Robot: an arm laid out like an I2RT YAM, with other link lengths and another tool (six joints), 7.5 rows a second.
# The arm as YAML. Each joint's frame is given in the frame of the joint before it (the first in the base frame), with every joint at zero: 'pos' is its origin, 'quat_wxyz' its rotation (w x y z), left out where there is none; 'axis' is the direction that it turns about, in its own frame. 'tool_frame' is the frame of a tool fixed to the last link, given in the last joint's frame.
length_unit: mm
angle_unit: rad
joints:
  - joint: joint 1
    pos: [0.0, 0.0, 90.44]
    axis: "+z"
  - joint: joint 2
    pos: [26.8, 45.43, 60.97]
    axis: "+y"
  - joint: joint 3
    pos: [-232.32, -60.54, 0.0]
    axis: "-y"
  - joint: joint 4
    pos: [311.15, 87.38, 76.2]
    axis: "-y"
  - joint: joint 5
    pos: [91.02, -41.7, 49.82]
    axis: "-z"
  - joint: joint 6
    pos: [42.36, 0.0, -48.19]
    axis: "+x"
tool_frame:
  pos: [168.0, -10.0, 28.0]
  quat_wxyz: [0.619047, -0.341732, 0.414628, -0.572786]
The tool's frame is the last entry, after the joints.
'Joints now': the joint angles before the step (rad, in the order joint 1, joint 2, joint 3, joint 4, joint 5, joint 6). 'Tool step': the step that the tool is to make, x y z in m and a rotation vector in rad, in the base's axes. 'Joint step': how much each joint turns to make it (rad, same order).
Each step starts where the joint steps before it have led.
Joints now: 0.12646 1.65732 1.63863 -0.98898 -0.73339 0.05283
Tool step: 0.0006 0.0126 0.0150 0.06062 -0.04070 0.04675
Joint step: 0.00193 -0.00018 -0.00028 0.04130 -0.07055 -0.00989
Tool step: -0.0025 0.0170 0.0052 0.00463 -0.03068 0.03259
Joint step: 0.03269 -0.00004 0.00000 0.03116 -0.00007 0.00025
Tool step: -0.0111 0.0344 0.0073 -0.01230 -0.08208 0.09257
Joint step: 0.06754 0.00034 0.00031 0.04012 0.00688 -0.05299
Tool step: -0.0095 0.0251 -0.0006 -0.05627 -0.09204 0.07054
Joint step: 0.06264 -0.00023 -0.00002 0.02045 0.05536 -0.07735
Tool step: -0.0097 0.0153 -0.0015 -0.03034 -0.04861 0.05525
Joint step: 0.03624 0.00071 0.00024 -0.00068 0.02136 -0.05723
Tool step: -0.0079 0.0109 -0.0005 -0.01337 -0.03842 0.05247
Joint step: 0.02142 0.00259 -0.00003 -0.00078 -0.00035 -0.05336
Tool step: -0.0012 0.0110 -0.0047 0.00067 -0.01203 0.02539
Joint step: 0.01873 0.01742 -0.00031 0.02270 -0.00150 -0.00987
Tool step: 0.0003 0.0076 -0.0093 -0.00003 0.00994 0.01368
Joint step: 0.01140 0.02347 -0.00026 0.01494 -0.00423 0.00072
